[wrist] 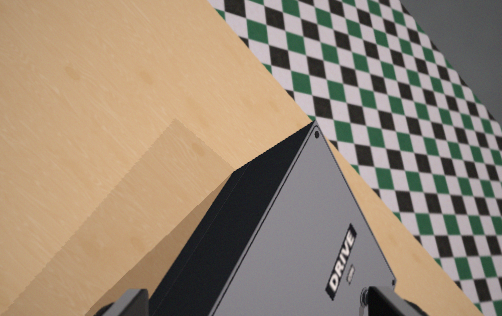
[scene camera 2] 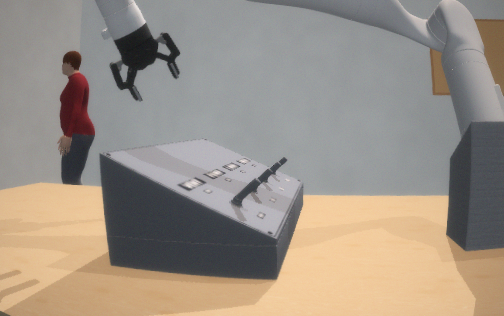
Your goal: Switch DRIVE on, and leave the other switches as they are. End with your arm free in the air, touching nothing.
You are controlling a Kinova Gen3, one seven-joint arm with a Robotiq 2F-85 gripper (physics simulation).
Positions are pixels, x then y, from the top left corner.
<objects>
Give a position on a sloped grey switch console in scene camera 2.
171,208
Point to a sloped grey switch console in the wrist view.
286,226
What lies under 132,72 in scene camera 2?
My gripper.
</objects>
